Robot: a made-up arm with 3 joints.
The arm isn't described. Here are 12 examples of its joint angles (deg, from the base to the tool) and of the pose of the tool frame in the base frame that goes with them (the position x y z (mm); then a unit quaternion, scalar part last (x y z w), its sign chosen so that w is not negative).
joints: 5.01 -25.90 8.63
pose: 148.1 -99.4 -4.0 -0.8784 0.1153 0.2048 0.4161
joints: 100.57 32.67 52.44
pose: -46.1 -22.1 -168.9 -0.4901 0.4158 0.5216 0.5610
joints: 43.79 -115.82 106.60
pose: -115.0 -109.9 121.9 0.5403 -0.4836 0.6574 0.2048
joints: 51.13 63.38 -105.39
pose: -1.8 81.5 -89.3 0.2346 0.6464 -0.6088 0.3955
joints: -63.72 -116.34 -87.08
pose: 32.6 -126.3 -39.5 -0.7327 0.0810 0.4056 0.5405
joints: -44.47 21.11 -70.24
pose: 102.3 78.7 105.4 0.8420 0.3162 -0.2388 0.3662
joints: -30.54 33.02 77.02
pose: 111.5 54.2 142.6 -0.5630 -0.4380 -0.1283 0.6890
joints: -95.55 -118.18 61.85
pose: 9.9 -162.1 -36.5 -0.0293 0.2717 -0.5919 0.7583
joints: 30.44 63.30 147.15
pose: 91.1 51.8 -49.5 -0.2368 0.2125 -0.0945 0.9433
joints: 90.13 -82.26 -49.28
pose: -116.2 -176.2 35.7 0.1257 -0.6795 -0.7224 0.0239
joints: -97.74 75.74 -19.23
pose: -106.5 153.1 64.1 0.5583 0.5646 0.2696 0.5449
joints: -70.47 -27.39 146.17
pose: 61.6 -107.9 127.5 0.2377 -0.1804 -0.6258 0.7206
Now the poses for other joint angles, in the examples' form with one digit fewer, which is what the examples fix.
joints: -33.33 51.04 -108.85
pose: 74 102 51 0.543 0.270 -0.254 0.754
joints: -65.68 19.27 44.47
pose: 30 47 218 -0.638 -0.587 -0.270 0.419
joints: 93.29 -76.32 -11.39
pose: -97 -198 28 0.356 -0.740 -0.565 0.083
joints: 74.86 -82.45 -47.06
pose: -102 -182 12 -0.252 0.669 0.698 0.040
